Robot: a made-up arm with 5 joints.
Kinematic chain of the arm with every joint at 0, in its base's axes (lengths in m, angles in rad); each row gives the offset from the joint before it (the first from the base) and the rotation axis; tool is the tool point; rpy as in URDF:
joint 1: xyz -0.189 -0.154 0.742 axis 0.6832 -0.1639 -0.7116
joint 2: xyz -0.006 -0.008 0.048 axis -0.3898 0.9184 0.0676
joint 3: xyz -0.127 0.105 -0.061 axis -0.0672 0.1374 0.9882
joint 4: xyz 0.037 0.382 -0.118 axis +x
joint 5: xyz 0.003 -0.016 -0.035 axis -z
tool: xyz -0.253 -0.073 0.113 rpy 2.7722 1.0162 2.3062
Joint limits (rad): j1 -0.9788..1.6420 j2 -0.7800..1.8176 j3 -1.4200..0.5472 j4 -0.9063..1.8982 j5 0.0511..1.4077
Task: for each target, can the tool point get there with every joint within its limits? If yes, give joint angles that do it. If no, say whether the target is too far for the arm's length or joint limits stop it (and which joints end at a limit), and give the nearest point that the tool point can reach.
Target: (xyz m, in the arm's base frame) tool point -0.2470 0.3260 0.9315
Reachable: yes | joints 0.8094 1.3961 -0.6425 0.6523 0.3329
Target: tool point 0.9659 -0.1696 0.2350
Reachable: no: too far | nearest point 0.3258 -0.1298 0.5989 | short by 0.737 m
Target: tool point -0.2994 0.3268 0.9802
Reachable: yes | joints 0.7031 1.4303 -0.4364 -0.0261 0.1808
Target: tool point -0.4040 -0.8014 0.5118
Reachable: no: joint limits stop it (at a limit: joint 1, joint 2, joint 5) | nearest point -0.3855 -0.6310 0.5643 | short by 0.179 m
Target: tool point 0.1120 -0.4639 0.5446
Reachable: no: joint limits stop it (at a limit: joint 1, joint 3, joint 4, joint 5) | nearest point 0.2626 -0.4692 0.7099 | short by 0.224 m
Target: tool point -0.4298 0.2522 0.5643
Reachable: yes | joints -0.7587 -0.3024 -0.8610 0.8257 0.5930
